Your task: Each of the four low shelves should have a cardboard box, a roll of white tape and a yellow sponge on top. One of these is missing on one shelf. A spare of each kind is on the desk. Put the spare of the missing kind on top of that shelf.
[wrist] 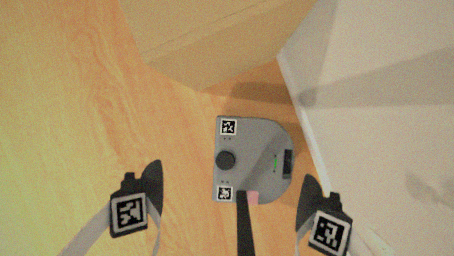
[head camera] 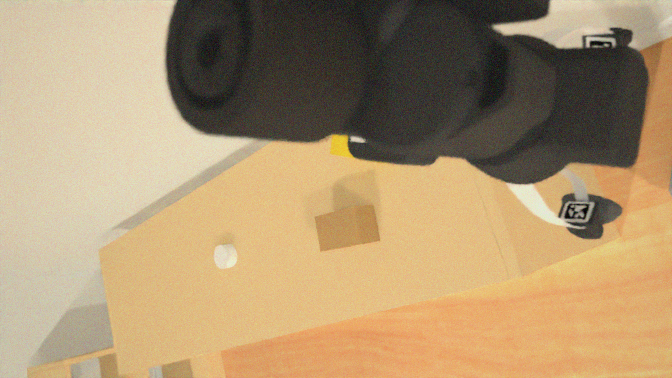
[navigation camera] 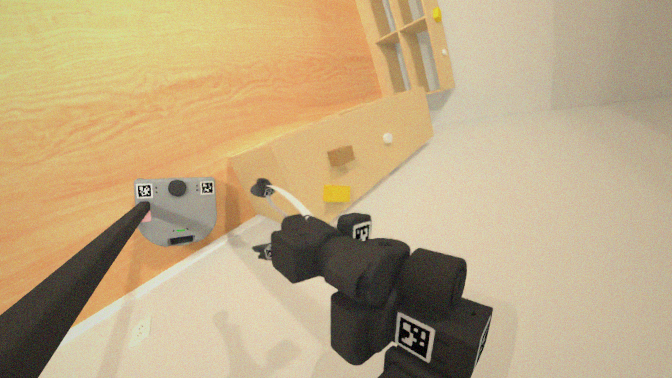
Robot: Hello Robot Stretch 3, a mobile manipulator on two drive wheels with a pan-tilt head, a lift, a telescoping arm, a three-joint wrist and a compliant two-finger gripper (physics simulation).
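Places are measured from the robot's base along level axes (x ahead, y up, z right), in centimetres.
Pixels of known places: gripper, between the fingertips: (wrist: 230, 186) (navigation camera: 258, 217); robot's base, origin of its link: (wrist: 227, 153) (navigation camera: 177, 187).
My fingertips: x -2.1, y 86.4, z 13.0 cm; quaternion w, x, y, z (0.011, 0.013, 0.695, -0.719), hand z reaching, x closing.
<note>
For each thing: its top centre in the pictures, then the offset to it from my fingertips. Level surfaces: height alone.
- yellow sponge, centre of its top: (head camera: 355, 138) (navigation camera: 340, 193) dy -20.9, dx +0.2, dz +40.4 cm
- desk, height of its surface: dy -25.3 cm
- cardboard box, centre of its top: (head camera: 337, 229) (navigation camera: 345, 155) dy -20.4, dx +15.1, dz +42.6 cm
- white tape roll, centre of its top: (head camera: 220, 256) (navigation camera: 389, 137) dy -23.0, dx +26.4, dz +76.5 cm
- low shelf, height of its surface: dy -25.3 cm
- wooden floor, height of its surface: dy -86.3 cm
My gripper (head camera: 620, 122) (navigation camera: 258, 220) (wrist: 230, 186) is open and empty, with its fingers wide apart, beside the desk's near end and high over the robot base. The yellow sponge (head camera: 341, 146) (navigation camera: 336, 193) lies on the desk (head camera: 425, 270) (navigation camera: 370, 120) (wrist: 215, 25), partly hidden by the wrist in the head view. The cardboard box (head camera: 347, 228) (navigation camera: 341, 156) and the white tape roll (head camera: 225, 256) (navigation camera: 387, 138) also lie on the desk. A low shelf (navigation camera: 441, 35) bears a yellow sponge (navigation camera: 436, 14) and a white tape roll (navigation camera: 444, 51); its far part is cut off.
The robot base (navigation camera: 175, 210) (wrist: 255, 145) is on the wooden floor (head camera: 575, 310) (navigation camera: 175, 90) (wrist: 65, 115) beside the desk's end. The mast (navigation camera: 80, 270) (wrist: 244, 225) rises from it. A wall (navigation camera: 500, 200) (wrist: 390, 65) runs along the desk's long side.
</note>
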